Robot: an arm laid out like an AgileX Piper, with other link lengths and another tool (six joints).
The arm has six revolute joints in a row. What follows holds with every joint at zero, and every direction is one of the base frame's. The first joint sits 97.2 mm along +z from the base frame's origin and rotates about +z. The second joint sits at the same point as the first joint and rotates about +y. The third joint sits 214.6 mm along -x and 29.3 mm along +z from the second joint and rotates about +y. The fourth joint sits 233 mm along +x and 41.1 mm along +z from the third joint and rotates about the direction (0.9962, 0, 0.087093). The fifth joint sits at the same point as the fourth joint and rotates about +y. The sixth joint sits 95.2 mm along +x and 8.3 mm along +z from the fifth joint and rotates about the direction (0.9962, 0, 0.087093). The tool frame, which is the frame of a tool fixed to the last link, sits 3.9 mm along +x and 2 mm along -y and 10.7 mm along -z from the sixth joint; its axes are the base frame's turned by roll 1.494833, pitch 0.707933 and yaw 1.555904 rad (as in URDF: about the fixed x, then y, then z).
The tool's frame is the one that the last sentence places.
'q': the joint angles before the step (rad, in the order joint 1, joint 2, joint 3, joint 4, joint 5, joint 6). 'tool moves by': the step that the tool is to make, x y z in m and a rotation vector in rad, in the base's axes. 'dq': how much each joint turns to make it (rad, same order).
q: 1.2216, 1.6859, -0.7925, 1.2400, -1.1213, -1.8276
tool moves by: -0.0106, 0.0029, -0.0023, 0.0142, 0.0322, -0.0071
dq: 0.0462, -0.0027, -0.0006, 0.0644, -0.0111, -0.0040
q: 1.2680, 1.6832, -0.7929, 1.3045, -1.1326, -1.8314
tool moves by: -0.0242, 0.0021, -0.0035, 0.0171, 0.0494, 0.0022
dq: 0.0997, -0.0209, 0.0204, 0.1076, -0.0303, -0.0030
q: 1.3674, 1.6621, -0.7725, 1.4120, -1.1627, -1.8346
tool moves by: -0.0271, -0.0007, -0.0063, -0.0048, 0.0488, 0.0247
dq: 0.1116, -0.0210, 0.0355, 0.0958, -0.0256, -0.0004
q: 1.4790, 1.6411, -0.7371, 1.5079, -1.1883, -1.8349
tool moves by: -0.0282, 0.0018, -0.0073, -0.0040, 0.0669, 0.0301
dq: 0.1175, -0.0035, 0.0099, 0.1094, -0.0108, 0.0001
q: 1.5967, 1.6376, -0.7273, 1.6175, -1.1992, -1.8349
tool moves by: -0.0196, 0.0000, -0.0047, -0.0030, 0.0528, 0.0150
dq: 0.0803, -0.0011, 0.0003, 0.0838, -0.0057, 0.0003
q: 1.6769, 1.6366, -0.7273, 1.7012, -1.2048, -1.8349
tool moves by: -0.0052, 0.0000, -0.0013, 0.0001, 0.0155, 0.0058
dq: 0.0208, -0.0003, -0.0001, 0.0210, 0.0013, 0.0014
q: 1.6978, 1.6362, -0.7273, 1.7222, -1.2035, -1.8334
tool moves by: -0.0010, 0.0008, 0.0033, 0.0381, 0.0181, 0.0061
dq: 0.0016, -0.0202, 0.0006, -0.0015, 0.0155, 0.0197
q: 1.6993, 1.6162, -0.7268, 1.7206, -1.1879, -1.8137
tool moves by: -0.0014, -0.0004, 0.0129, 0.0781, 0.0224, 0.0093
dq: 0.0041, -0.0633, 0.0013, -0.0017, 0.0147, 0.0177
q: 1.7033, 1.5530, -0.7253, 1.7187, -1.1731, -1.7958
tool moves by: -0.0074, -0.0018, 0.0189, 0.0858, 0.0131, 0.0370
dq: 0.0342, -0.0883, 0.0029, -0.0021, 0.0024, 0.0011
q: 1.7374, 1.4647, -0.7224, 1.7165, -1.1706, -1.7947
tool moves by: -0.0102, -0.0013, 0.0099, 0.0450, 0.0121, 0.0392
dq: 0.0472, -0.0484, 0.0013, 0.0074, -0.0045, 0.0001
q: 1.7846, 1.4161, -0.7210, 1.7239, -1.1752, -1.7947
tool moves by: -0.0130, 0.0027, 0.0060, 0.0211, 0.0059, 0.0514
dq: 0.0557, -0.0138, -0.0144, 0.0054, -0.0042, -0.0062
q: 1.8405, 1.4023, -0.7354, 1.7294, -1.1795, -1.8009
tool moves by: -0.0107, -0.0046, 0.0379, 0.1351, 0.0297, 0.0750
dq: 0.0547, -0.1359, -0.0363, -0.0045, 0.0072, -0.0389
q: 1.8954, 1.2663, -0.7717, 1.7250, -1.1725, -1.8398
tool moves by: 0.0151, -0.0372, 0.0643, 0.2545, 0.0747, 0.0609
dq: -0.0287, -0.3227, -0.0140, 0.0115, 0.0727, -0.0925
